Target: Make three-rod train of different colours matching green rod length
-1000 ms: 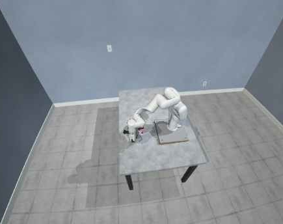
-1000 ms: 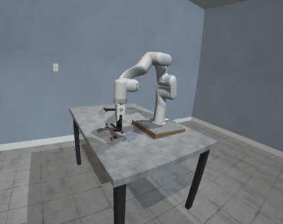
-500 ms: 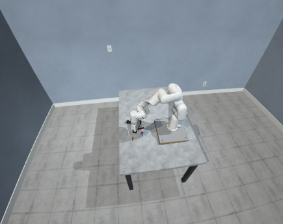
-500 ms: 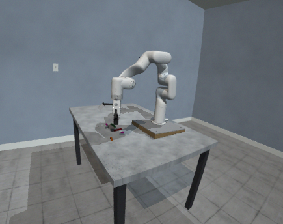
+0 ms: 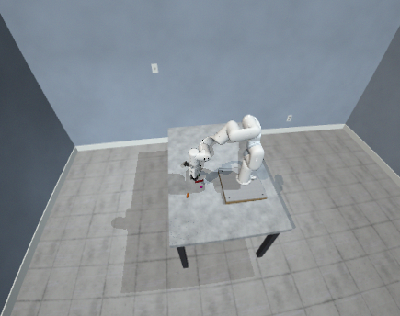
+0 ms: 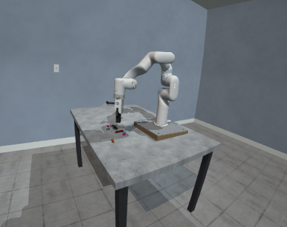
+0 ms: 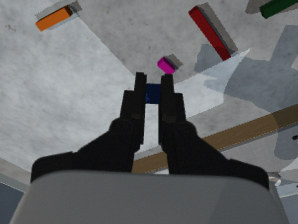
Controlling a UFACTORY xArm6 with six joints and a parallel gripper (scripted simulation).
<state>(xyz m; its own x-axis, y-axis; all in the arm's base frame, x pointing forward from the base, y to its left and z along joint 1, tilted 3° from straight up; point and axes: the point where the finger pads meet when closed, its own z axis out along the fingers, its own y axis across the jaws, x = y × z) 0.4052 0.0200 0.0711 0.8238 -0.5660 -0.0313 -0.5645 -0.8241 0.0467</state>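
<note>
Now: the red rod 12 cm below my hand, 5 cm to the right of it and 3 cm behind it. Round my hand: orange rod 12 cm below, 8 cm to the left, 7 cm ahead; then blue rod 2 cm below; then grey rod 13 cm to the right, 12 cm below, 3 cm ahead.
</note>
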